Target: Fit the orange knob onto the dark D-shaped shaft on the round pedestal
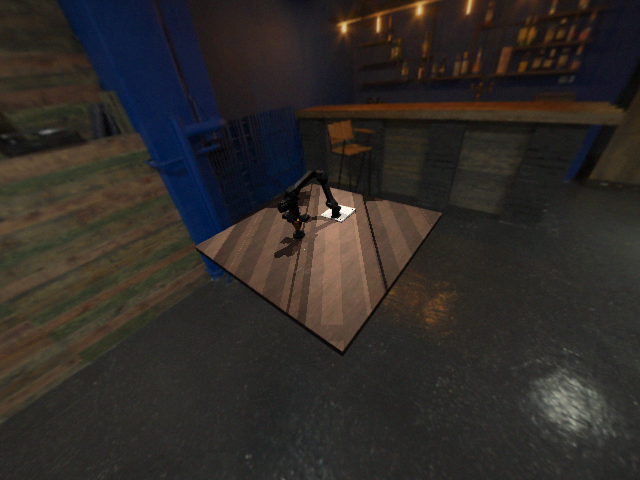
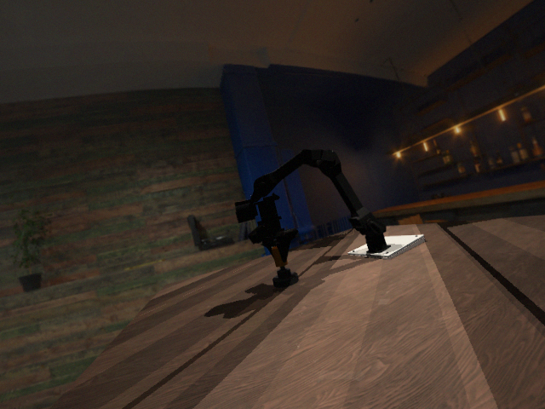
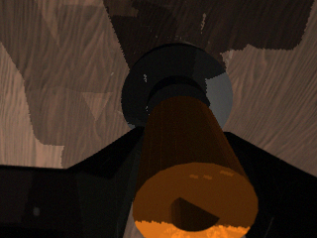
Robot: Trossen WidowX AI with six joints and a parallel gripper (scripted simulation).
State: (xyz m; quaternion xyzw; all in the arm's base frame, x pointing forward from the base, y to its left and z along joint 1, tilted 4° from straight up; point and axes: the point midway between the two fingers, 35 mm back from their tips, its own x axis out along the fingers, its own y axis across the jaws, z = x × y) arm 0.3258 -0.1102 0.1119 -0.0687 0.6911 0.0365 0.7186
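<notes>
My gripper tip is 20 mm below the orange knob. The rest, counted from my gripper tip: dark round pedestal: 40 mm below.
</notes>
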